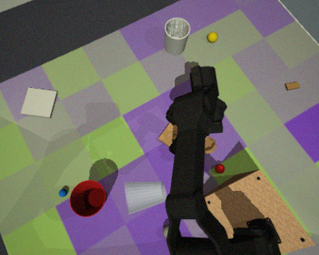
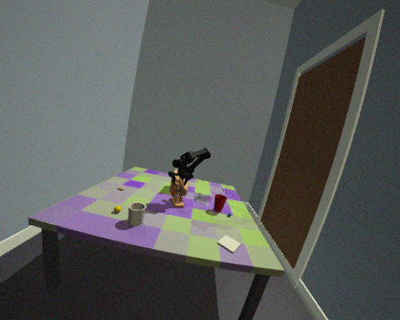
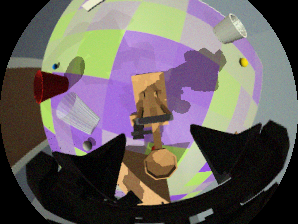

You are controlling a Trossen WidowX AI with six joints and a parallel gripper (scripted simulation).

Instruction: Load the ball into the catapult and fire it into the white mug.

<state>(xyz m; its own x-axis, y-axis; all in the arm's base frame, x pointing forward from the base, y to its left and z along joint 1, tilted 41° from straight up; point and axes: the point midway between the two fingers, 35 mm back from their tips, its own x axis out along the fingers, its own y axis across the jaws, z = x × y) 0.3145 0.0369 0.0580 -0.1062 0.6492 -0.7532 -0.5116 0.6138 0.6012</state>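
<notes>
Now: the wooden catapult 70 mm below my gripper tip and 20 mm behind it. Also, from my gripper tip: red ball 130 mm below, 120 mm behind, 70 mm to the right; red cup 340 mm to the left, 110 mm below, 50 mm behind; white mug 380 mm ahead, 130 mm to the right, 110 mm below.
</notes>
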